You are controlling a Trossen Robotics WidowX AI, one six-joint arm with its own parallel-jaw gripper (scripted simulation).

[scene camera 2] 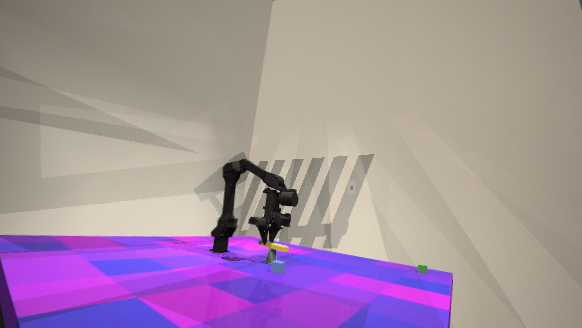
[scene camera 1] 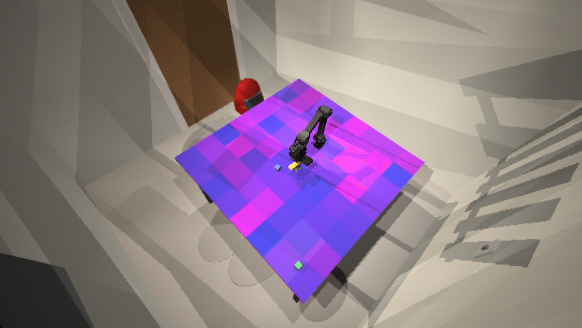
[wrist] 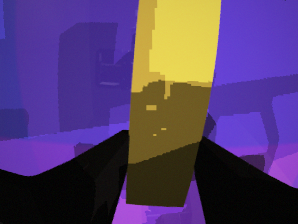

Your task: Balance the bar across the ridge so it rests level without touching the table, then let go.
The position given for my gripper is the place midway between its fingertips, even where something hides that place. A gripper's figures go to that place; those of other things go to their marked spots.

Labels:
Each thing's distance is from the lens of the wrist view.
my gripper (wrist: pixel 162 141): 10 cm
yellow bar (wrist: pixel 174 55): 8 cm

